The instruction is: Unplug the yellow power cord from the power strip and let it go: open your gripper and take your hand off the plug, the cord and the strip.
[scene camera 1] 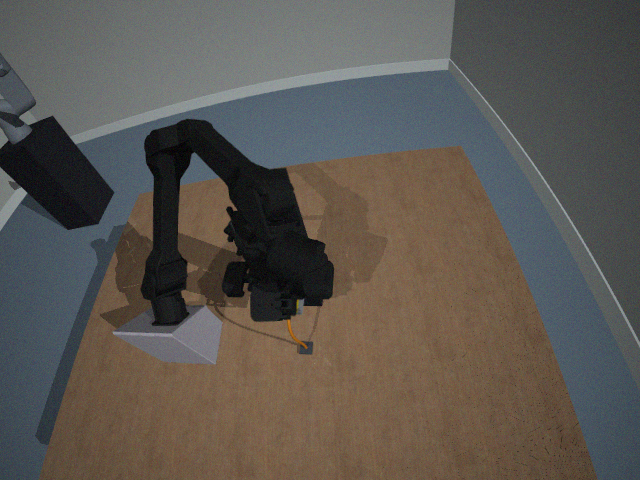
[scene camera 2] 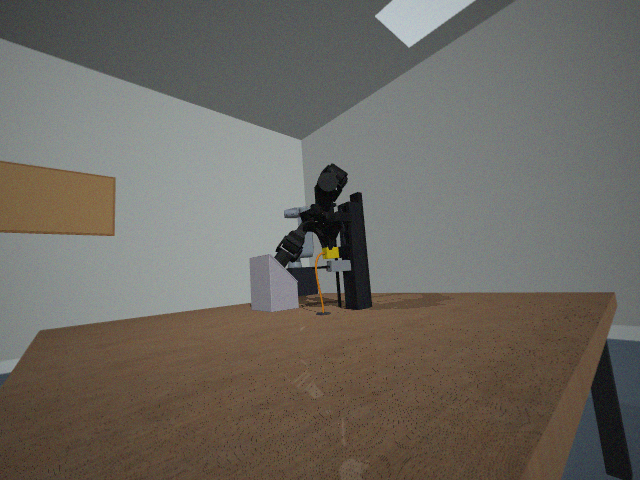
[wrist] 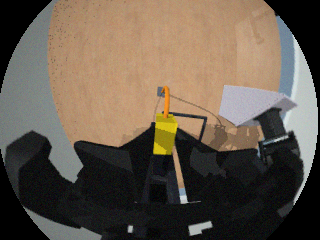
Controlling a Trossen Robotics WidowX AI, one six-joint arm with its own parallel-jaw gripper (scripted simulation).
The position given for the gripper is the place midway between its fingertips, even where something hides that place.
Observation:
In view: the gripper (scene camera 1: 288, 301).
The gripper shows as well in scene camera 2 (scene camera 2: 327, 250) and in the wrist view (wrist: 165, 130).

